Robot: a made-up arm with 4 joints. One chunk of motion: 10 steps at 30 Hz.
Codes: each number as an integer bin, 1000 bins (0 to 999) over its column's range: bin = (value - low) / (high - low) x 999, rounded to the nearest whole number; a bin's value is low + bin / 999 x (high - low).
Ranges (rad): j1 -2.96..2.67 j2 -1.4..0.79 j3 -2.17..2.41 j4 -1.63..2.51
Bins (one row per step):
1: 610 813 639 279
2: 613 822 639 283
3: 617 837 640 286
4: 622 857 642 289
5: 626 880 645 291
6: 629 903 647 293
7: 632 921 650 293
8: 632 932 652 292
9: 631 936 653 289
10: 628 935 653 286
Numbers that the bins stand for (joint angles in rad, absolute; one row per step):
1: 0.4777 0.3823 0.7595 -0.4738
2: 0.4946 0.4020 0.7595 -0.4572
3: 0.5172 0.4349 0.7641 -0.4448
4: 0.5454 0.4787 0.7733 -0.4323
5: 0.5679 0.5291 0.7871 -0.4241
6: 0.5848 0.5795 0.7962 -0.4158
7: 0.6017 0.6190 0.8100 -0.4158
8: 0.6017 0.6431 0.8191 -0.4199
9: 0.5961 0.6519 0.8237 -0.4323
10: 0.5792 0.6497 0.8237 -0.4448

